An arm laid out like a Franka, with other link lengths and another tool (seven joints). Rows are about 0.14 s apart.
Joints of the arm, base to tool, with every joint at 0 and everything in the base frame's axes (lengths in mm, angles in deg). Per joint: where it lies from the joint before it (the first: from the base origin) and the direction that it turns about. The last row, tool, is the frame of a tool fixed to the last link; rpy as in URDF.
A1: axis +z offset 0 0 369.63
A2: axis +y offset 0 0 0
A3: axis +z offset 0 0 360.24
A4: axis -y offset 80.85 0 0
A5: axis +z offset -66 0 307.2
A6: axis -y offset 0 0 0
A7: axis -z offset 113.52 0 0
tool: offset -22 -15 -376.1 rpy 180 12.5 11.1
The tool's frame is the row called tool.
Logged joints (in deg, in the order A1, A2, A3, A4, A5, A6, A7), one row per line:
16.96, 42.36, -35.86, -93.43, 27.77, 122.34, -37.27
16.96, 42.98, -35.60, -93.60, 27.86, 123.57, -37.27
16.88, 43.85, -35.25, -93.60, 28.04, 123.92, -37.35
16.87, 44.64, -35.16, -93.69, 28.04, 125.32, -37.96
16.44, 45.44, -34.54, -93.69, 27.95, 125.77, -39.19
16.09, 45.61, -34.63, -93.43, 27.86, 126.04, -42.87
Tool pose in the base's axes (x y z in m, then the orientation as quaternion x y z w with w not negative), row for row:
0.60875, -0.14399, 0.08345, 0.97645, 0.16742, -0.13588, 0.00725
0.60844, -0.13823, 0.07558, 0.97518, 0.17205, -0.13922, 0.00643
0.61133, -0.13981, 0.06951, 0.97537, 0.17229, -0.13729, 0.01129
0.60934, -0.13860, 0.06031, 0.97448, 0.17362, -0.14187, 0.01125
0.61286, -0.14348, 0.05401, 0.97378, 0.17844, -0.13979, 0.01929
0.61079, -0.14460, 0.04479, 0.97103, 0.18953, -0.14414, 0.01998
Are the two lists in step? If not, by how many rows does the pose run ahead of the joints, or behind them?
The pose runs 1 row behind the joints: the pose in row i belongs to the joints in row i - 1.
